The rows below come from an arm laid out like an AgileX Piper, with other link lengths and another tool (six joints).
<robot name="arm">
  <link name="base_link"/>
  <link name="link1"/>
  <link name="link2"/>
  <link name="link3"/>
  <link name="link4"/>
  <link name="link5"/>
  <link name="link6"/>
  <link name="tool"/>
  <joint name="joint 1" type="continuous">
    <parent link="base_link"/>
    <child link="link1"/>
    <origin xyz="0 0 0.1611"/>
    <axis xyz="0 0 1"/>
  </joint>
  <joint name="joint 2" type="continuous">
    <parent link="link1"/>
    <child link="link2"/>
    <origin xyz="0 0 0" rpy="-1.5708 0 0"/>
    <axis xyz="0 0 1"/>
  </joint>
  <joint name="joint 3" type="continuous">
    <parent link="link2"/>
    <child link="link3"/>
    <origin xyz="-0.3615 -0.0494 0"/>
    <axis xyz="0 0 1"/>
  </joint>
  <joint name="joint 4" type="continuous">
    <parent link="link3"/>
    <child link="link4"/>
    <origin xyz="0.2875 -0.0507 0" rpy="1.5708 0 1.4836"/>
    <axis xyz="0 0 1"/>
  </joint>
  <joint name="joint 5" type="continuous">
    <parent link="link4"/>
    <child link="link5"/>
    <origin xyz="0 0 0" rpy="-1.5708 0 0"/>
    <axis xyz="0 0 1"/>
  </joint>
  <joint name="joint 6" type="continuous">
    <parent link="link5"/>
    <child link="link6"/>
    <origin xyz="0 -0.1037 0" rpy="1.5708 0 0"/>
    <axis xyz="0 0 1"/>
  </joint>
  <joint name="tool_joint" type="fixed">
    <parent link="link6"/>
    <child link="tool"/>
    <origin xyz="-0.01 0.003 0.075" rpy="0 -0.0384 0.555"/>
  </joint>
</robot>
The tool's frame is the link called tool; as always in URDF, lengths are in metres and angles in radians. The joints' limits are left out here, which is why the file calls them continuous.
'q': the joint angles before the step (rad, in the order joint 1, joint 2, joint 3, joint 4, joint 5, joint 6). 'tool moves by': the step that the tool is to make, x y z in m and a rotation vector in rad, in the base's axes. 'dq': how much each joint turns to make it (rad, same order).
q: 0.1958, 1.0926, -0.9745, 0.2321, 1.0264, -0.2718
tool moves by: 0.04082, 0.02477, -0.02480, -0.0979, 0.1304, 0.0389
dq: 0.1004, 0.1975, -0.1039, -0.1015, 0.0440, 0.0867
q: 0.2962, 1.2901, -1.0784, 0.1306, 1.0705, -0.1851
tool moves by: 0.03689, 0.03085, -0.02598, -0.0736, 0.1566, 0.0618
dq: 0.0611, 0.2094, -0.1468, -0.0265, 0.1083, 0.0166
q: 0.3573, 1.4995, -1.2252, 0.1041, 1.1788, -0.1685
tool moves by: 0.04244, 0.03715, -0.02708, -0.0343, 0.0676, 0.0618
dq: 0.0499, 0.1924, -0.1484, -0.0062, 0.0323, -0.0076
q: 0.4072, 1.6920, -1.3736, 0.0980, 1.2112, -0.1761
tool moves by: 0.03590, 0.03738, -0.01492, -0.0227, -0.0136, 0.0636
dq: 0.0526, 0.1411, -0.1481, -0.0265, 0.0046, -0.0047
